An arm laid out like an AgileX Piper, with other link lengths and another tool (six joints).
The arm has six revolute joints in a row. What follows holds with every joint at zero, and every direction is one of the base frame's. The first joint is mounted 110.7 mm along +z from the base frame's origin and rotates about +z. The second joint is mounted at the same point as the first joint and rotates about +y. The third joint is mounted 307.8 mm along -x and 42.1 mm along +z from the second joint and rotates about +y. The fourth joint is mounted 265.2 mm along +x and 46.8 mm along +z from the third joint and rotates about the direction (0.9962, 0, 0.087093). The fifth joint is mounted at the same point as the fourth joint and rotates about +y. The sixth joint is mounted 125.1 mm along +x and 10.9 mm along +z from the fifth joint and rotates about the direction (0.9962, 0, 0.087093). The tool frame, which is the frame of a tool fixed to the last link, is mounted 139.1 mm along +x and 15 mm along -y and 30 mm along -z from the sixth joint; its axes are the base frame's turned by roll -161.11, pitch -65.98 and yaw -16.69 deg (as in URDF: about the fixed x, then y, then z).
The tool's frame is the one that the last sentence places.
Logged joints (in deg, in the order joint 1, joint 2, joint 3, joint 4, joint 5, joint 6), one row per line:
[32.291 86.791 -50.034 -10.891 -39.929 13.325]
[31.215 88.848 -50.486 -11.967 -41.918 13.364]
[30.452 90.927 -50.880 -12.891 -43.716 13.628]
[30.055 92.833 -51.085 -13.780 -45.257 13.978]
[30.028 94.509 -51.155 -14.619 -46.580 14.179]
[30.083 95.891 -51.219 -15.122 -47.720 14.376]
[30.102 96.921 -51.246 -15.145 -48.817 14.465]
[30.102 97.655 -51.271 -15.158 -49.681 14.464]
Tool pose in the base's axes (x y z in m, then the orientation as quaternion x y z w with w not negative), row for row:
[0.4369 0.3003 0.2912 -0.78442 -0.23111 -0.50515 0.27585]
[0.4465 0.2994 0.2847 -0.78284 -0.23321 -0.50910 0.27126]
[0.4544 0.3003 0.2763 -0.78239 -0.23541 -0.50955 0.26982]
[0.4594 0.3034 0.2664 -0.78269 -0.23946 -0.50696 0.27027]
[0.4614 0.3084 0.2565 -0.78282 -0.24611 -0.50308 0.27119]
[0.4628 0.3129 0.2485 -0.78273 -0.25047 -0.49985 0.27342]
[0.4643 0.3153 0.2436 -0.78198 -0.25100 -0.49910 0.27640]
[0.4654 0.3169 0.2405 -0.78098 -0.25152 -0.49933 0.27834]
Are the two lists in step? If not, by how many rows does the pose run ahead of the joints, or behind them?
They are in step.
